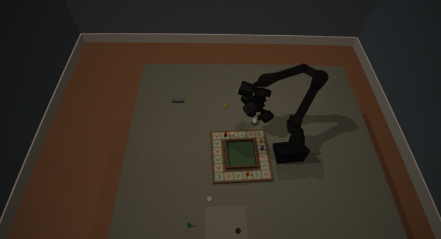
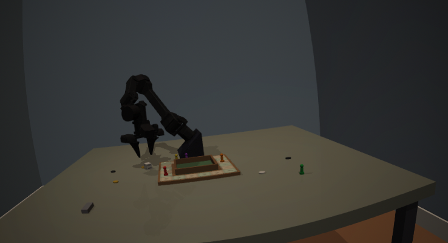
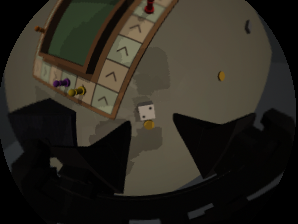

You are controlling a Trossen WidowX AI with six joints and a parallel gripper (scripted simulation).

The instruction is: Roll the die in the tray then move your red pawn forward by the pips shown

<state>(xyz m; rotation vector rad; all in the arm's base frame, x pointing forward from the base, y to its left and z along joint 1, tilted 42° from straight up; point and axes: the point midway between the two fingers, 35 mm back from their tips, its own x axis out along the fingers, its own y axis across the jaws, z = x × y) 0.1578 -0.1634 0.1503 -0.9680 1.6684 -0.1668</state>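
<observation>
Right now the white die is 4 cm below my gripper tip. From my gripper tip the other things lie so: red pawn (16 cm ahead, 7 cm to the left, 3 cm below); purple pawn (17 cm to the left, 3 cm below); yellow pawn (13 cm to the left, 3 cm below, 1 cm behind).
</observation>
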